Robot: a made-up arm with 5 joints.
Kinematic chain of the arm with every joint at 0, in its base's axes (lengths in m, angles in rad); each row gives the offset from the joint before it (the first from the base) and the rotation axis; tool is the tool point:
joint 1: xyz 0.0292 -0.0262 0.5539 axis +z
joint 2: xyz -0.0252 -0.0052 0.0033 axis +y
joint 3: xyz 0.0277 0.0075 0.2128 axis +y
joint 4: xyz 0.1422 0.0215 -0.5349 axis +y
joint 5: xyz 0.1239 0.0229 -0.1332 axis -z
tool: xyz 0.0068 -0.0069 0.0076
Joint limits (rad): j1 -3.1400..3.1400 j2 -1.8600..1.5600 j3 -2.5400..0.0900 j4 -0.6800..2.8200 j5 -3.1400..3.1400
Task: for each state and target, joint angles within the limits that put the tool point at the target. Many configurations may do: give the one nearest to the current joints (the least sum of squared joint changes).
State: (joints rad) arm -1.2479 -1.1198 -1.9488 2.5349 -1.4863
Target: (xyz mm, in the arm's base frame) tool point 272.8 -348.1 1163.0
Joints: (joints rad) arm -1.0541 -0.3567 -1.9430 1.9065 -1.4701
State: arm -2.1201 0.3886 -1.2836 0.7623 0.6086
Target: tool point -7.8 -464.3 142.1
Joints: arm -1.7396 0.3327 -0.7512 1.0879 0.6350
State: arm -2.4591 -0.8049 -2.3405 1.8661 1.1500
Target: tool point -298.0 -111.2 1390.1
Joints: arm -2.9982 -0.0418 -2.4662 1.0679 1.0545
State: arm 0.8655 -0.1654 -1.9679 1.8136 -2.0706
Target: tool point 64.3 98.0 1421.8
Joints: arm 0.8475 -0.3793 -2.4111 1.3785 -2.0409
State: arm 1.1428 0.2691 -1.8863 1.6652 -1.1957
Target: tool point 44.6 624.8 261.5
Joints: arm 1.4695 0.7638 -1.6104 1.5923 -1.1968
